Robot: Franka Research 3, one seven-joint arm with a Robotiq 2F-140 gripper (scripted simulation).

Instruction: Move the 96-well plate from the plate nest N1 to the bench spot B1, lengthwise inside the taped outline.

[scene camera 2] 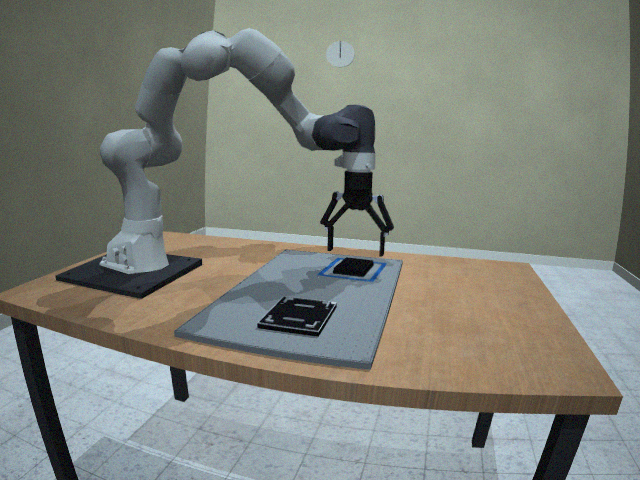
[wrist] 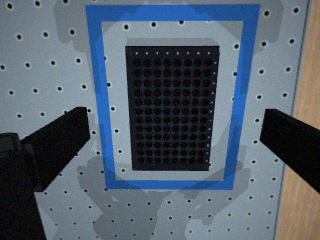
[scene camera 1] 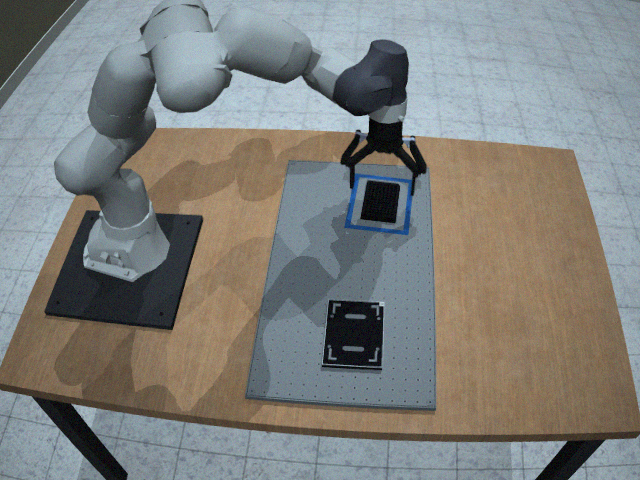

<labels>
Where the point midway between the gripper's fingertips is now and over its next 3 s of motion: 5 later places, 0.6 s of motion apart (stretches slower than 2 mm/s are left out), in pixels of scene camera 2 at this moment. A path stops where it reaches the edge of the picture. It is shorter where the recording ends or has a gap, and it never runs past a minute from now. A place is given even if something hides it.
The gripper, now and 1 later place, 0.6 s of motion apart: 355,252; 356,239
</labels>
